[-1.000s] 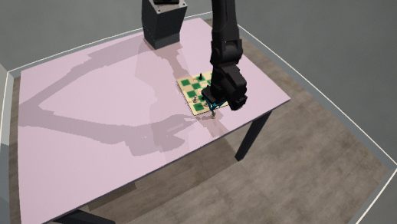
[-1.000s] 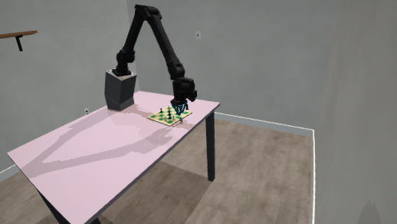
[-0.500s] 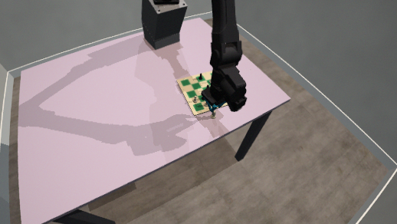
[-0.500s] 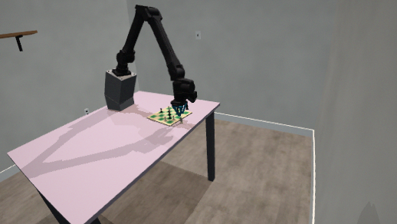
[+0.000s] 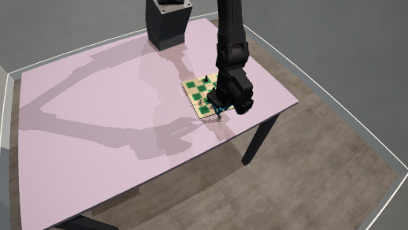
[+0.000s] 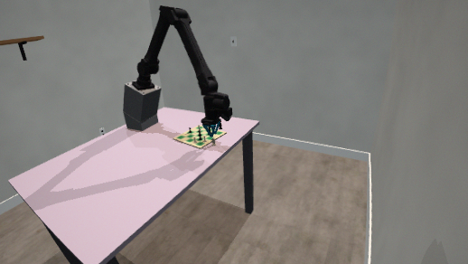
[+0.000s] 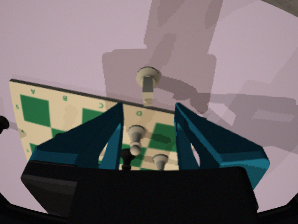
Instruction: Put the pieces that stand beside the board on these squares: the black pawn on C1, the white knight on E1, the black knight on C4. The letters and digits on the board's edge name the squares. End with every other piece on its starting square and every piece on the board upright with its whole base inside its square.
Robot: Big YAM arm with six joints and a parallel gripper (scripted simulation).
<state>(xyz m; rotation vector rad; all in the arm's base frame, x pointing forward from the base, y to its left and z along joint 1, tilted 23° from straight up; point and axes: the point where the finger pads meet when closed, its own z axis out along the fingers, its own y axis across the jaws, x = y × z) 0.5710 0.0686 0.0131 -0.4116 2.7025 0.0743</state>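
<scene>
Now: the white knight 5 cm below my hand. Also, from my hand: black knight (17 cm to the left, 12 cm behind, 5 cm below); then chessboard (14 cm behind, 6 cm below, 3 cm to the left).
</scene>
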